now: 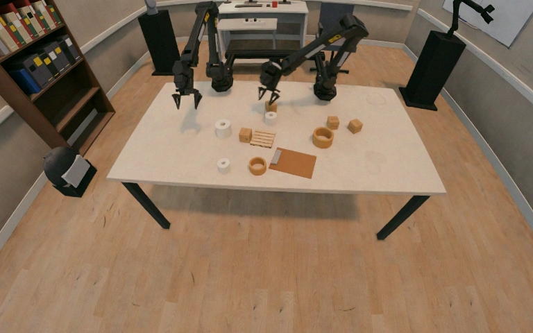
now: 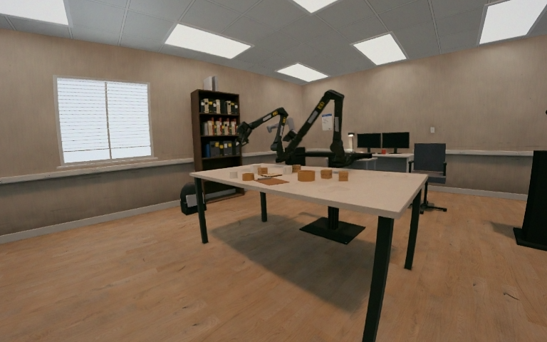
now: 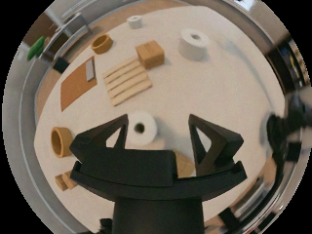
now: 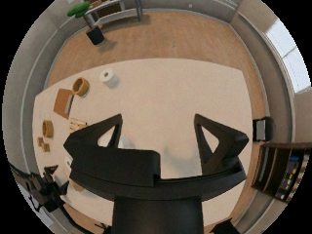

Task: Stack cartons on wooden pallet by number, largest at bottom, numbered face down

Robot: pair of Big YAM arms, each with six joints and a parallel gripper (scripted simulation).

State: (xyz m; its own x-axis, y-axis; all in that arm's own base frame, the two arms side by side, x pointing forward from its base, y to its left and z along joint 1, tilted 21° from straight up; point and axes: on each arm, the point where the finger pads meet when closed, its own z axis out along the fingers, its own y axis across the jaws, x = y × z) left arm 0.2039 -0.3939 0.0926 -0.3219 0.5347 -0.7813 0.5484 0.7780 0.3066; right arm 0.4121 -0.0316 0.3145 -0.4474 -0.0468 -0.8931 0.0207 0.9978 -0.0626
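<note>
The carton is 17 cm ahead of my left hand, 8 cm to the right of it and 11 cm below it. Round my left hand: wooden pallet (16 cm ahead, 2 cm to the left, 13 cm below).
</note>
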